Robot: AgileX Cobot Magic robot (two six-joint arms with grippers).
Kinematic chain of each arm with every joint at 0, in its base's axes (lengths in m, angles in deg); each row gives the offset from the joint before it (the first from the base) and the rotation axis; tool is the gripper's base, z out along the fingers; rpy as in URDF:
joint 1: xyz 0 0 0.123 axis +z
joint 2: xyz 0 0 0 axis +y
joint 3: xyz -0.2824 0 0.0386 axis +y
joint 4: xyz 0.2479 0 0.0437 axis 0.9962 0 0.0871
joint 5: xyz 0 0 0 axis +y
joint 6: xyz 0.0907 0 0.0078 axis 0.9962 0 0.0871
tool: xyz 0 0 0 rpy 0 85 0
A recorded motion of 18 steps. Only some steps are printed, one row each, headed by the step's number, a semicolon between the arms.
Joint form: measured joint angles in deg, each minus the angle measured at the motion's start. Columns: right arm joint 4, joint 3, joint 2, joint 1, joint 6, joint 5; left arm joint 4, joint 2, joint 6, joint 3, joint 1, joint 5.
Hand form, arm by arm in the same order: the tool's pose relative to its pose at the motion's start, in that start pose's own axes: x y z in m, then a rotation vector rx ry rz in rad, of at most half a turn. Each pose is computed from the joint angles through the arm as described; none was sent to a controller.
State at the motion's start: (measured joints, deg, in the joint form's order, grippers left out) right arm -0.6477 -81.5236 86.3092 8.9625 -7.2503 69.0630; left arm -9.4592 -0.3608 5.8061 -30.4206 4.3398 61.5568
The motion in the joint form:
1: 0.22 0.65 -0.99 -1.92 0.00 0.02; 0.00 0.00 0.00 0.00 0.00 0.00
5: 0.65 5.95 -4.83 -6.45 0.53 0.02; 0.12 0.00 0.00 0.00 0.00 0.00
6: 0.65 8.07 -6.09 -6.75 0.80 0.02; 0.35 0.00 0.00 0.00 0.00 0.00
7: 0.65 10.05 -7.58 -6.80 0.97 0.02; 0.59 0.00 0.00 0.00 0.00 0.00
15: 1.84 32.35 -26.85 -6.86 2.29 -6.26; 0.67 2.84 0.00 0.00 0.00 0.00
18: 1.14 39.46 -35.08 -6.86 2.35 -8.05; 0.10 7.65 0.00 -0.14 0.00 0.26
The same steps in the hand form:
1: 0.0050 -0.0092 -0.0035 0.0092 -0.0041 0.0326; 0.0000 0.0000 0.0000 0.0000 0.0000 0.0000
5: 0.0307 -0.0266 -0.0049 0.0262 0.0239 0.1186; 0.0000 0.0002 0.0000 -0.0018 0.0002 0.0010
6: 0.0392 -0.0261 -0.0035 0.0255 0.0389 0.1284; 0.0000 0.0005 0.0000 -0.0053 0.0005 0.0029
7: 0.0475 -0.0242 -0.0039 0.0243 0.0473 0.1323; 0.0001 0.0008 0.0000 -0.0090 0.0009 0.0049
15: 0.1383 -0.0003 -0.0044 0.0163 -0.0121 0.1648; -0.0036 0.0020 0.0071 -0.0090 0.0501 -0.0013
18: 0.1718 0.0069 -0.0051 0.0353 -0.0604 0.1595; -0.0094 0.0031 0.0189 0.0019 0.1343 -0.0180

